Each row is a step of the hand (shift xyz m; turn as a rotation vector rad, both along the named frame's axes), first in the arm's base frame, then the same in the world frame.
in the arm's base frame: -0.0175 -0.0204 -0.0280 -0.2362 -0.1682 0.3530
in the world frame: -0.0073 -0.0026 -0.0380 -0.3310 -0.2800 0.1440
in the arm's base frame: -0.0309 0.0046 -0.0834 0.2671 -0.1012 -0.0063
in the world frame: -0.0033 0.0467 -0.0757 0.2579 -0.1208 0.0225
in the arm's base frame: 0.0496 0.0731 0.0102 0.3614 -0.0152 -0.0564
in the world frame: 0.0421 0.0528 0.0578 0.3611 -0.0346 0.0494
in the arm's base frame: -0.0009 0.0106 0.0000 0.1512 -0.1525 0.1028
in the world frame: -0.0011 0.0094 0.0048 0.1149 -0.2011 0.0551
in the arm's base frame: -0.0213 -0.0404 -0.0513 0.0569 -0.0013 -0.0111
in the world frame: -0.0031 -0.0088 -0.0680 0.0575 -0.0035 0.0065
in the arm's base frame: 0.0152 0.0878 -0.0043 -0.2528 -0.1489 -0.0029
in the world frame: 0.0137 0.0769 0.0430 -0.2355 -0.0960 -0.1464
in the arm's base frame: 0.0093 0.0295 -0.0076 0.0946 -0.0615 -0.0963
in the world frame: 0.0105 0.0282 0.0106 0.1215 -0.0217 -0.0823
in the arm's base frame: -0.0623 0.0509 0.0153 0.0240 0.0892 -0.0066
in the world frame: -0.0652 0.0457 0.0193 0.0227 0.0781 0.0443
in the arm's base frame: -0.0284 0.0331 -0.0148 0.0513 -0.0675 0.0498
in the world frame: -0.0231 0.0396 -0.0045 0.0347 -0.0890 0.0235
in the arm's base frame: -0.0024 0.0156 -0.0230 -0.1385 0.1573 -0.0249
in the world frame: 0.0046 0.0246 -0.0122 -0.1274 0.1676 0.0154
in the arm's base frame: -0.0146 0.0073 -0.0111 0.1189 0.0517 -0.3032
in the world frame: -0.0105 0.0135 -0.0099 0.2068 0.1702 -0.1923
